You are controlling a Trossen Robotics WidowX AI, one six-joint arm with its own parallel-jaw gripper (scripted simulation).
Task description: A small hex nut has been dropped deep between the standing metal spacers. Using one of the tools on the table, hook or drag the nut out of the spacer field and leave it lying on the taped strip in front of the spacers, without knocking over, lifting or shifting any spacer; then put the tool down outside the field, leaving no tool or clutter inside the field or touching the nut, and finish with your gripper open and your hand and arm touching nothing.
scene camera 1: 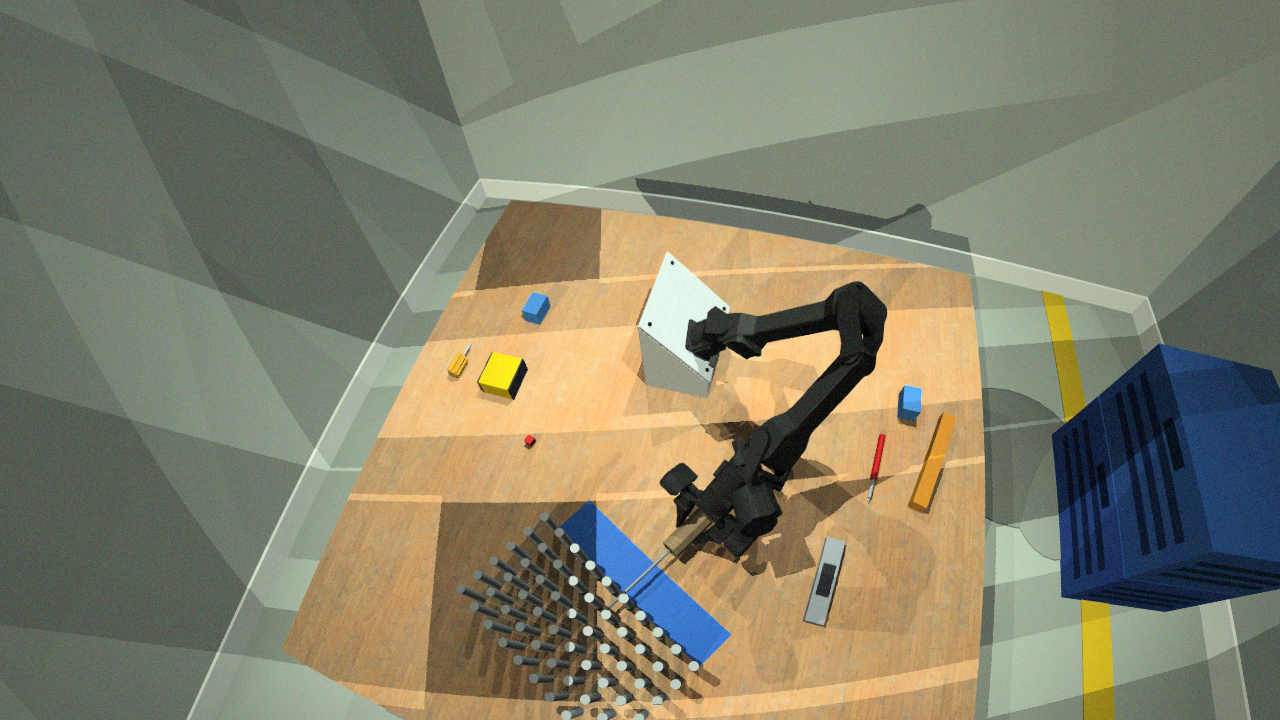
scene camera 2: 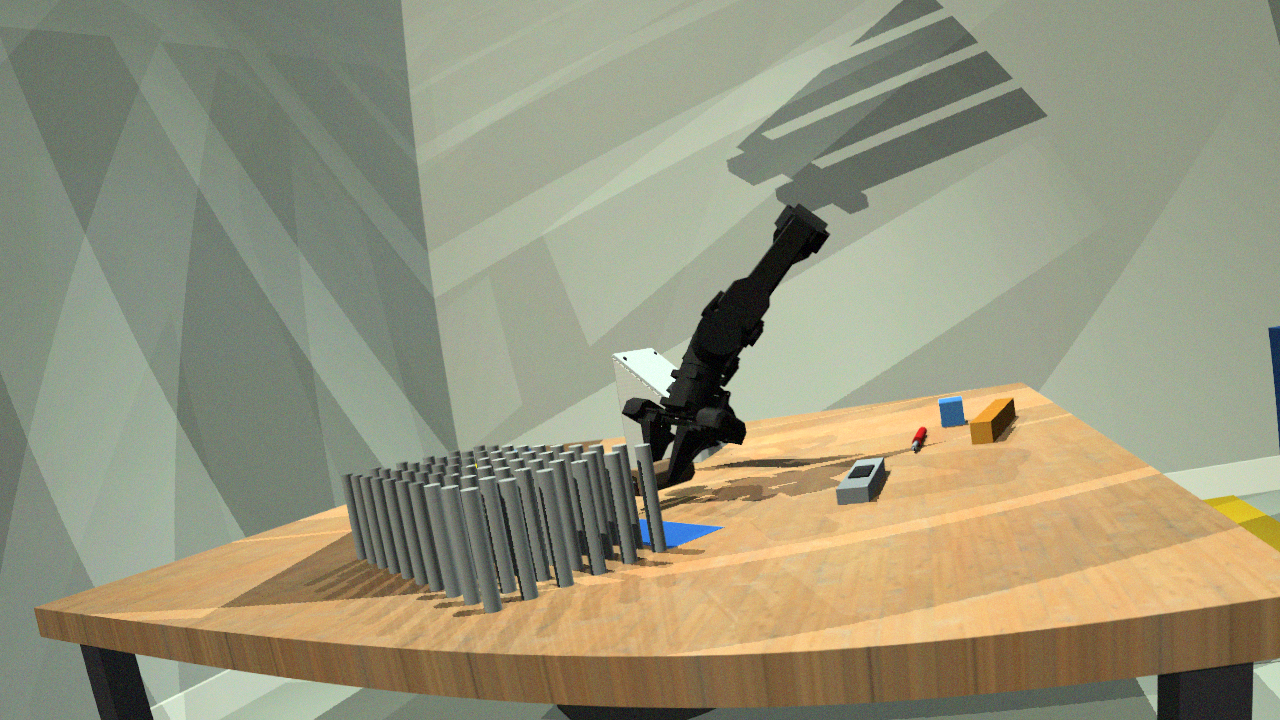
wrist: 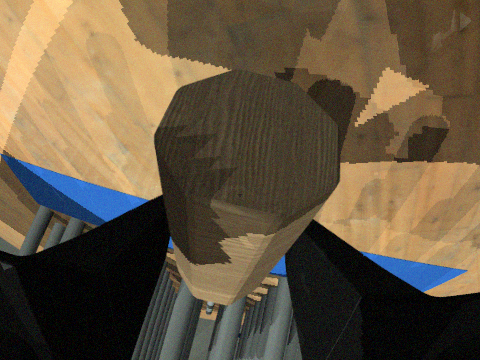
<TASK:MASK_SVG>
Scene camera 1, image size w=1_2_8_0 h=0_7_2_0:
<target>gripper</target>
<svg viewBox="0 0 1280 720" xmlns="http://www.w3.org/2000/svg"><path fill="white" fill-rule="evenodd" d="M678 463L660 480L662 488L670 495L676 496L673 500L677 506L676 528L686 520L696 505L715 524L698 536L692 544L716 542L719 545L723 542L724 547L736 558L741 557L751 547L757 537L742 536L737 519L732 514L728 514L733 509L731 496L722 491L717 480L719 472L728 461L724 460L713 474L715 478L704 491L702 489L699 490L692 483L699 476L685 463Z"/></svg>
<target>grey block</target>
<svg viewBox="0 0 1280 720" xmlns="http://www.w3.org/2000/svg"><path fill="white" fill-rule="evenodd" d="M830 537L825 538L810 598L807 602L805 616L802 620L818 626L823 626L827 617L845 544L842 540Z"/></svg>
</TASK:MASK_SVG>
